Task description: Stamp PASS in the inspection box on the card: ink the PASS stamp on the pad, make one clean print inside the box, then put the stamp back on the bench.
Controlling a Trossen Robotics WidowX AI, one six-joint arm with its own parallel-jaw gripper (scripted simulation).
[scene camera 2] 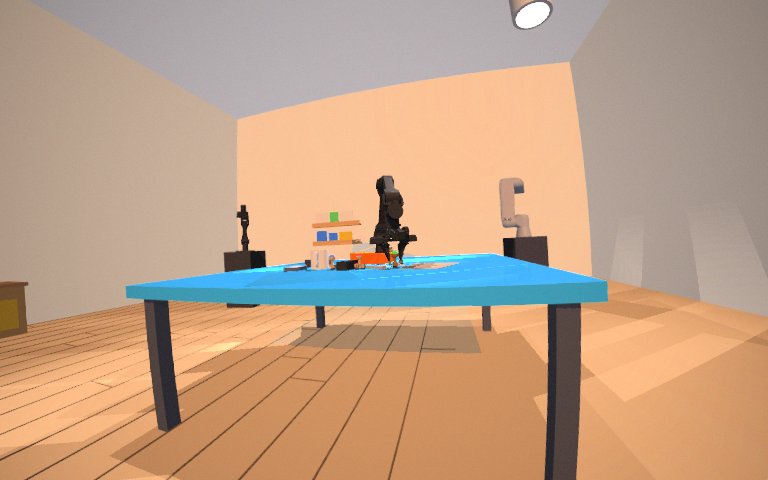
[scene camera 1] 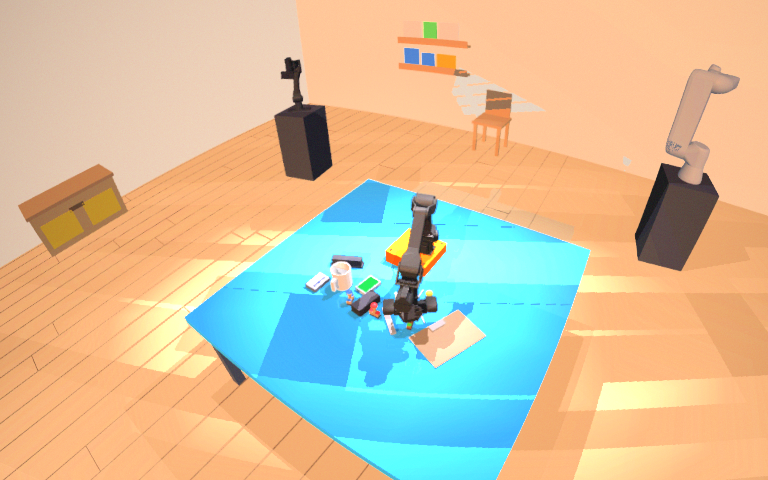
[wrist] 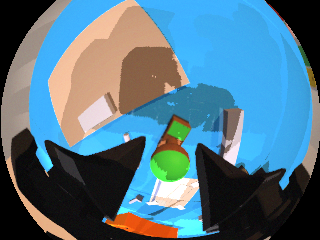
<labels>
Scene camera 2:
my gripper: 395, 260
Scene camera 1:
my gripper: 410, 321
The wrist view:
my gripper: 171, 144
green-knobbed stamp: 170, 162
</labels>
